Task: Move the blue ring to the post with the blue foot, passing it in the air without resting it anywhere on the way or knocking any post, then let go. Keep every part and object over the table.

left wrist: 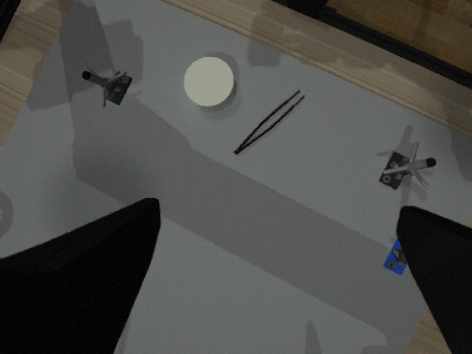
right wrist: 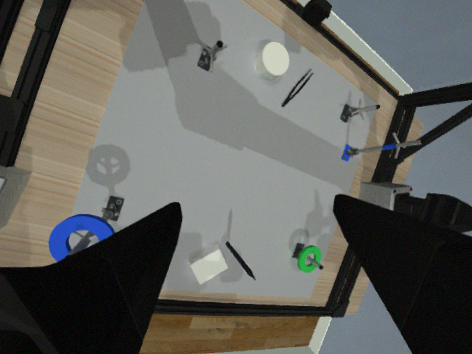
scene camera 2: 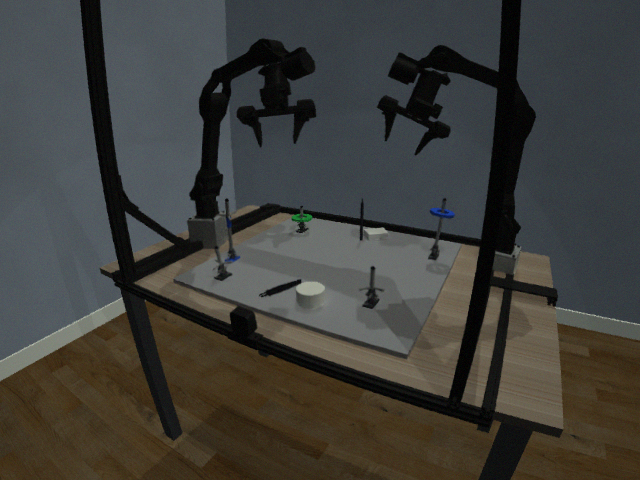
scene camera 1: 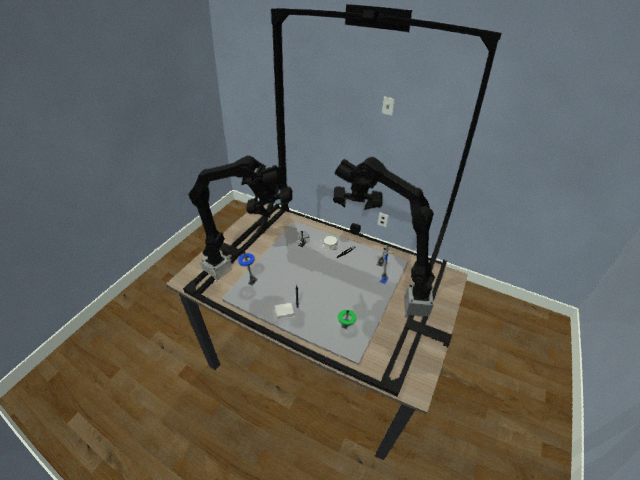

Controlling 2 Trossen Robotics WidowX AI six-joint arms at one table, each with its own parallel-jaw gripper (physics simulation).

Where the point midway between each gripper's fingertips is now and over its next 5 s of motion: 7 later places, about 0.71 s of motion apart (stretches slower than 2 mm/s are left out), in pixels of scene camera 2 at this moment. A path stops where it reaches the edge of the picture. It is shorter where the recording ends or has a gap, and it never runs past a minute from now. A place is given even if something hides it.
The left gripper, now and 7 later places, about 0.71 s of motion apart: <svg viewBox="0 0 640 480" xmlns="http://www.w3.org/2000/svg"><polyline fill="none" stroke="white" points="277,145 281,144 285,142 289,139 289,138 326,149 357,158 358,158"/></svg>
The right gripper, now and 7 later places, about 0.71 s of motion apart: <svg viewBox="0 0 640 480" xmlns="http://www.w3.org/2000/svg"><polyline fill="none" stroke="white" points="400,148 412,142 415,148 426,161 428,163 433,162 442,161 438,158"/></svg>
